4 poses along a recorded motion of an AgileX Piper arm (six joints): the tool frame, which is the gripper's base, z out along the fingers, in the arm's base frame.
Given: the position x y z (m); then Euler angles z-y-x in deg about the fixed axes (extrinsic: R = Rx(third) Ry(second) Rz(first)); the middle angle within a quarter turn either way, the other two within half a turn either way.
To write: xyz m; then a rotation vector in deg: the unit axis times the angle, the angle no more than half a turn. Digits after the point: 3 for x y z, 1 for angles.
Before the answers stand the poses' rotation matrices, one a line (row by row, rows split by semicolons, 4 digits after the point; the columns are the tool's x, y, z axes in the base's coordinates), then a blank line. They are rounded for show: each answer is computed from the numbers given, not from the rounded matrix.
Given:
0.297 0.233 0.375 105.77 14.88 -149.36
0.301 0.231 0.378 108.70 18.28 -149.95
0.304 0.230 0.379 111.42 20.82 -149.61
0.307 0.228 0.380 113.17 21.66 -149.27
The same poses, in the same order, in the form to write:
-0.2627 -0.9301 0.2568; -0.7924 0.3598 0.4926; -0.5505 -0.0741 -0.8315
-0.3044 -0.8994 0.3137; -0.7695 0.4263 0.4755; -0.5614 -0.0966 -0.8219
-0.3414 -0.8701 0.3554; -0.7374 0.4824 0.4728; -0.5829 -0.1007 -0.8063
-0.3657 -0.8544 0.3691; -0.7160 0.5116 0.4749; -0.5946 -0.0906 -0.7989

0.297 0.233 0.375 -85.4 121.7 20.8
0.301 0.231 0.378 -80.5 123.1 18.3
0.304 0.230 0.379 -75.8 124.0 17.5
0.307 0.228 0.380 -73.2 124.7 17.9

